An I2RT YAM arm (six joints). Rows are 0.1 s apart.
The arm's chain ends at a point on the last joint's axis. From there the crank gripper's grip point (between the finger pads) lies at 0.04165 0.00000 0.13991 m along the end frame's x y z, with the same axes.
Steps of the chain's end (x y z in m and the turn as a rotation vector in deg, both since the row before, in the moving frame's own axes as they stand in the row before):
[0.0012, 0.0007, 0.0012, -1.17, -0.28, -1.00]
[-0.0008, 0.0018, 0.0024, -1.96, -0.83, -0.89]
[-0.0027, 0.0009, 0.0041, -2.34, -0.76, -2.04]
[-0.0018, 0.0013, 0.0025, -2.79, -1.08, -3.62]
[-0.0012, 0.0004, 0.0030, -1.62, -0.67, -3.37]
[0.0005, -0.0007, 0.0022, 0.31, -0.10, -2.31]
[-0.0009, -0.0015, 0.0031, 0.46, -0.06, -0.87]
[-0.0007, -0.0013, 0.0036, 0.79, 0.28, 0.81]
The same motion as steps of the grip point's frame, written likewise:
[0.0005, 0.0028, 0.0014, -1.17, -0.28, -1.00]
[-0.0028, 0.0060, 0.0029, -1.96, -0.83, -0.89]
[-0.0045, 0.0052, 0.0046, -2.34, -0.76, -2.04]
[-0.0043, 0.0056, 0.0032, -2.79, -1.08, -3.62]
[-0.0028, 0.0020, 0.0035, -1.62, -0.67, -3.37]
[0.0002, -0.0031, 0.0023, 0.31, -0.10, -2.31]
[-0.0011, -0.0033, 0.0031, 0.46, -0.06, -0.87]
[0.0000, -0.0026, 0.0034, 0.79, 0.28, 0.81]

